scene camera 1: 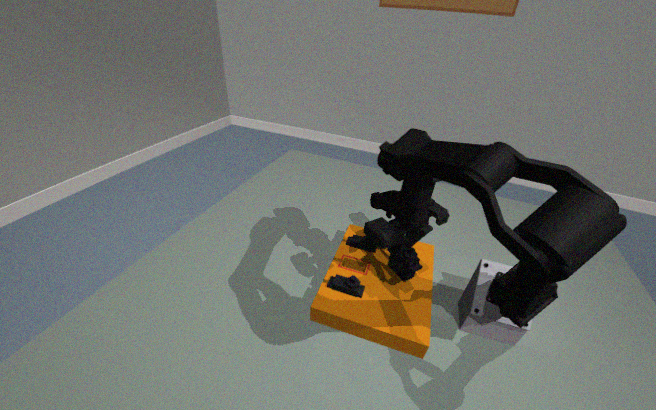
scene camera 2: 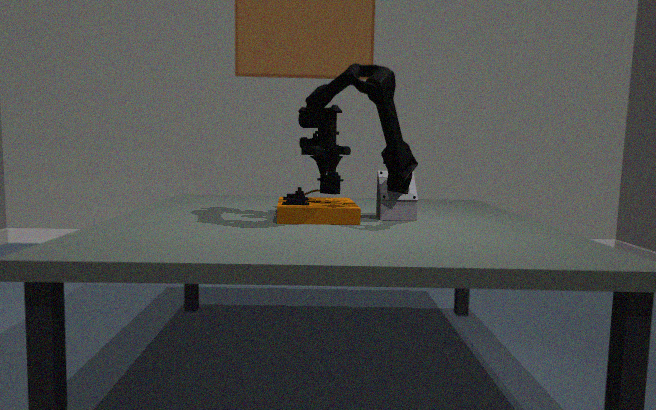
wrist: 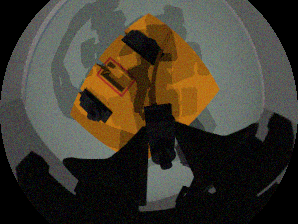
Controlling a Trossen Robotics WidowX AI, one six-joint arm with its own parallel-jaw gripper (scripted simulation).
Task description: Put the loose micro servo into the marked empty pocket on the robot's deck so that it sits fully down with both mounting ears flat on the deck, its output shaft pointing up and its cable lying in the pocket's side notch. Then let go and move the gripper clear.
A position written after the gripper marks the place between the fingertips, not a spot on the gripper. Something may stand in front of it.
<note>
In view: the gripper (scene camera 1: 399, 252) and a black micro servo (scene camera 1: 405, 264).
The black micro servo also shows in the wrist view (wrist: 160, 124). The gripper is seen too in scene camera 2 (scene camera 2: 326, 178) and in the wrist view (wrist: 159, 127).
</note>
